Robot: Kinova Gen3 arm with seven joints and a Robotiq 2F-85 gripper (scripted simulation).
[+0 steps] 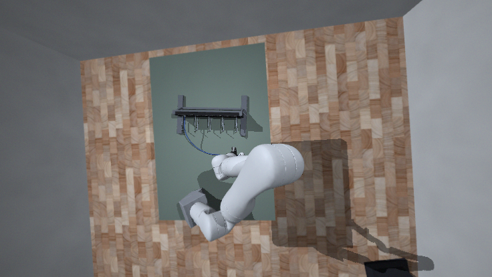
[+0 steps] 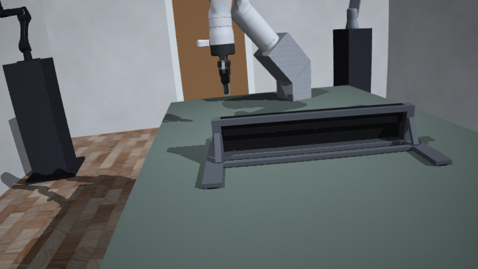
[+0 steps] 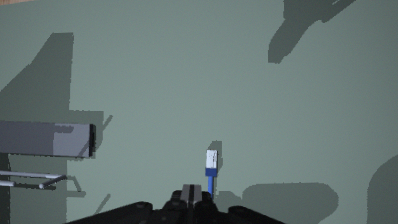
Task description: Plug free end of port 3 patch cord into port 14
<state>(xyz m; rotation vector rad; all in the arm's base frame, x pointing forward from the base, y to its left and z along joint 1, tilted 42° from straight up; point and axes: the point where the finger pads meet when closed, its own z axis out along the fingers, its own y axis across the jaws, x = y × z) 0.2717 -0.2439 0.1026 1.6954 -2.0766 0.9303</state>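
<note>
The plug is 11 cm below my hand, 2 cm behind it and 1 cm to the right of it.
</note>
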